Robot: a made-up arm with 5 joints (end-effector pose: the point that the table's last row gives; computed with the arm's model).
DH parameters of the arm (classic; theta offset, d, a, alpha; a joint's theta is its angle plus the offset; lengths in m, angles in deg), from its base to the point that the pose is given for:
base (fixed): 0 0 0.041 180
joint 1: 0 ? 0.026 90
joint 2: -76.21 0 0.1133 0
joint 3: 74.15 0 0.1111 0
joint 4: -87.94 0.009 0 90
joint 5: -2.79 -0.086 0 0
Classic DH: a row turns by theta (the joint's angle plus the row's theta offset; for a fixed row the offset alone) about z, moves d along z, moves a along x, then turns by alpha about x.
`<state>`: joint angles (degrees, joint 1 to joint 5).
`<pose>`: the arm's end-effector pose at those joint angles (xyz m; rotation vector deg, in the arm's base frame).
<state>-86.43 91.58 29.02 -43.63 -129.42</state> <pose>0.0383 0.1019 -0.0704 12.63 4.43 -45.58</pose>
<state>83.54 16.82 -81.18 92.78 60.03</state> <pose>0.0729 -0.2015 0.2994 -58.48 -20.83 -23.70</pose>
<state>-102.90 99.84 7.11 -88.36 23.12</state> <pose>-0.0086 0.1761 -0.0392 56.18 -63.98 104.23</pose>
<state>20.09 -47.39 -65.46 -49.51 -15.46</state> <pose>-0.1113 0.0653 0.3622 1.75 109.10 -26.21</pose>
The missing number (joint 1, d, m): -0.141
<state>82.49 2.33 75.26 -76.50 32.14</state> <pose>0.0723 -0.1686 0.1406 -75.86 -51.32 -41.75</pose>
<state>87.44 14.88 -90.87 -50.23 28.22</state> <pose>0.0523 -0.0521 0.4185 122.51 81.29 -24.77</pose>
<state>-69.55 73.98 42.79 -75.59 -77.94</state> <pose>0.0876 0.1507 -0.0121 47.26 -12.54 -10.49</pose>
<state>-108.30 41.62 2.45 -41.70 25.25</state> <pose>-0.0579 0.2704 0.1274 71.68 -77.09 99.74</pose>
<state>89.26 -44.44 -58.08 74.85 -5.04</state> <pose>0.0502 -0.0163 0.3859 -83.13 -96.60 -57.77</pose>
